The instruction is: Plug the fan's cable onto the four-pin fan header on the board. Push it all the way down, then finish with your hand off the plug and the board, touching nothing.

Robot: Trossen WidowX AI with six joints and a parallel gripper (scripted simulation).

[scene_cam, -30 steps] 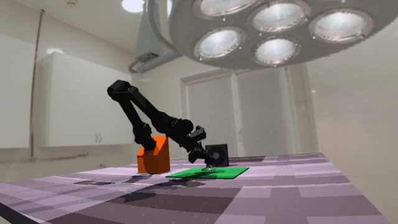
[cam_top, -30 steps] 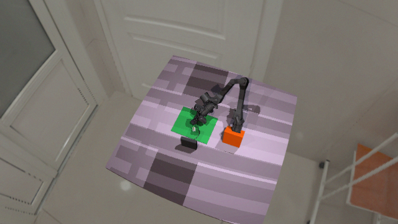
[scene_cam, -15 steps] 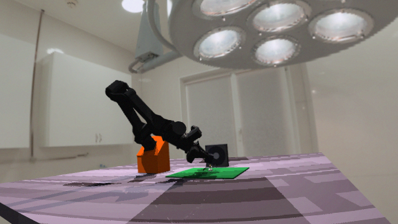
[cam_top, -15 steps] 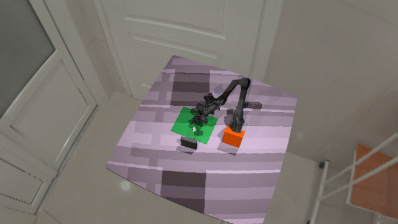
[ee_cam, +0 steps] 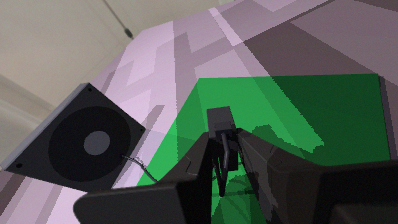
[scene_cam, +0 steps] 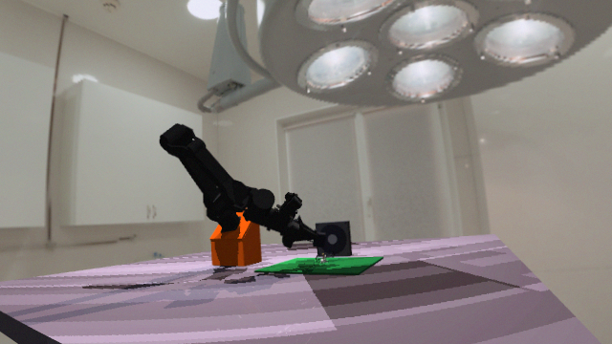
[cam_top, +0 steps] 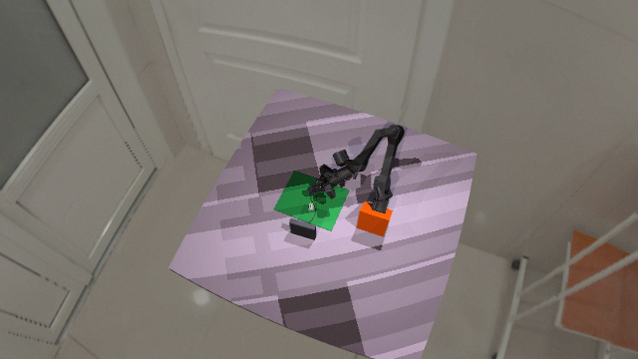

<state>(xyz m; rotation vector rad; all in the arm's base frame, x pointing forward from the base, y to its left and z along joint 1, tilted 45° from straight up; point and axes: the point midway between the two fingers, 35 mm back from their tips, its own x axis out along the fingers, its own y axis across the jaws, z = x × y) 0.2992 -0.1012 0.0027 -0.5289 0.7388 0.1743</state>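
The green board is 1 cm to the left of my gripper tip and 10 cm below it. From my gripper tip the other things lie so: black fan (1 cm behind, 20 cm to the left, 3 cm below); then fan plug (1 cm below); then white four-pin header (1 cm behind, 6 cm to the left, 9 cm below).
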